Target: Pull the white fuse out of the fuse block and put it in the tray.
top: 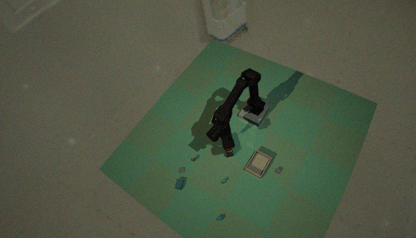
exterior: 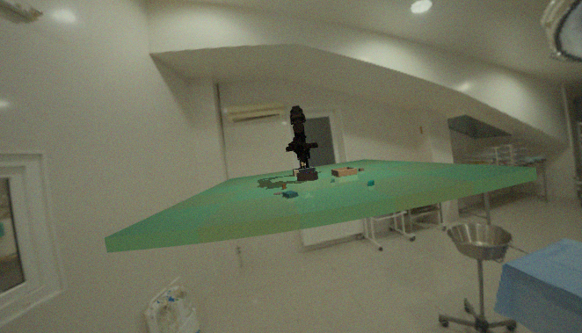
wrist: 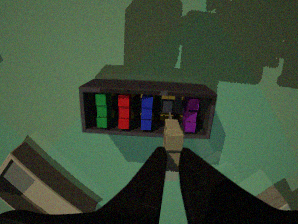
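Right now my gripper tip is 3 cm past the brown tray, 21 cm to the right of it and 9 cm above it. From my gripper tip the other things lie so: white fuse 1 cm below.
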